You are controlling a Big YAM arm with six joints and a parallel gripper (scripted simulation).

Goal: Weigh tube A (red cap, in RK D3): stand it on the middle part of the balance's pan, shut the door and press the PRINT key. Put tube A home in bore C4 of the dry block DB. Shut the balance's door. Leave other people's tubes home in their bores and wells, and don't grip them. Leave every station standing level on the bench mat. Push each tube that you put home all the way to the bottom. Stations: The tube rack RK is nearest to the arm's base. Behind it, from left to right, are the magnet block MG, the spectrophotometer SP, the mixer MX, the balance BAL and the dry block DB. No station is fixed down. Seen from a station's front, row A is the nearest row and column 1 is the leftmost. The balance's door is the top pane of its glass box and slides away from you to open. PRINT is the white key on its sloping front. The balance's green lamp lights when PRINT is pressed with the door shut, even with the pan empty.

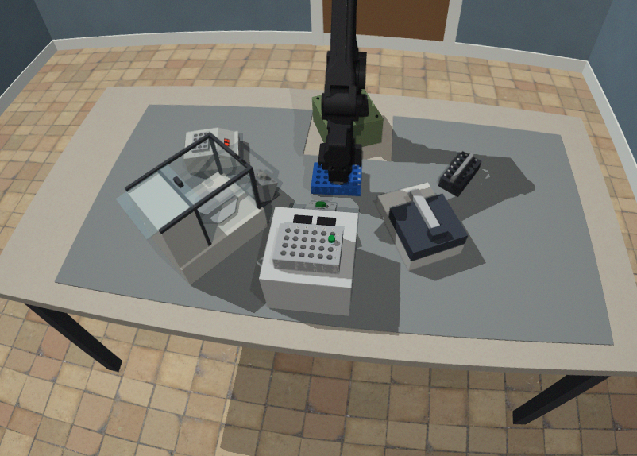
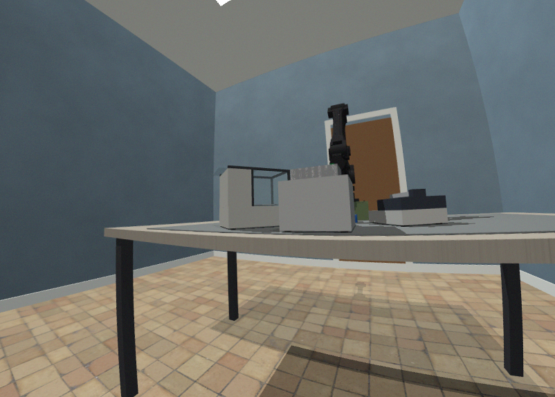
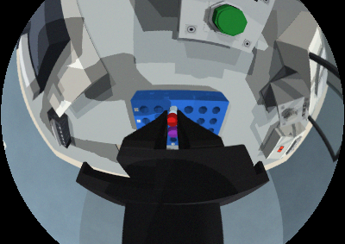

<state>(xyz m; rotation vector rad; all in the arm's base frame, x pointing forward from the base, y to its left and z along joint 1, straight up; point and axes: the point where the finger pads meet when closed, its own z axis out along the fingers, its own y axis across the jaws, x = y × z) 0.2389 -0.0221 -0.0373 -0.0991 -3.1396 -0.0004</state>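
Right now my hand is 3 cm past the blue tube rack RK, 3 cm above it and 1 cm to the left of it. The rest, counted from my hand: black magnet block MG (33 cm to the left, 5 cm behind, 3 cm below); then grey well block (27 cm ahead, 10 cm above, 7 cm to the right); then spectrophotometer SP (19 cm to the left, 13 cm ahead, 2 cm above).
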